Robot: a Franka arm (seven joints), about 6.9 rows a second.
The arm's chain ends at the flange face. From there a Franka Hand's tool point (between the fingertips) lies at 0.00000 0.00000 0.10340 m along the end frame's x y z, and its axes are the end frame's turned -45 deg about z.
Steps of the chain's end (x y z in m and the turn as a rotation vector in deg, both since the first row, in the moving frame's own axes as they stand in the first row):
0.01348, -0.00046, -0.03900, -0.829, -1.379, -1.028
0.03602, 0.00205, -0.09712, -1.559, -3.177, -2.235
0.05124, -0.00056, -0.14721, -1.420, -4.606, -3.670
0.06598, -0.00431, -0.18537, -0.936, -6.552, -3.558
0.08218, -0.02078, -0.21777, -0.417, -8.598, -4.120
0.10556, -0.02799, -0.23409, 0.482, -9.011, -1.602
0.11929, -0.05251, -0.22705, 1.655, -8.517, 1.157
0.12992, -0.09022, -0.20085, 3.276, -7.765, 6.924
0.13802, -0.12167, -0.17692, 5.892, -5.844, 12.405
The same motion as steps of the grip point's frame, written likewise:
0.00703, 0.00853, -0.03904, 0.389, -1.561, -1.028
0.01794, 0.02497, -0.09732, 1.144, -3.349, -2.235
0.02882, 0.03202, -0.14758, 2.253, -4.261, -3.670
0.03995, 0.03676, -0.18606, 3.971, -5.295, -3.558
0.06098, 0.03344, -0.21893, 5.785, -6.375, -4.120
0.08343, 0.04294, -0.23537, 6.713, -6.031, -1.602
0.11289, 0.03420, -0.22823, 7.193, -4.852, 1.157
0.15082, 0.01372, -0.20197, 7.807, -3.174, 6.924
0.18530, -0.00324, -0.17800, 8.299, 0.034, 12.405

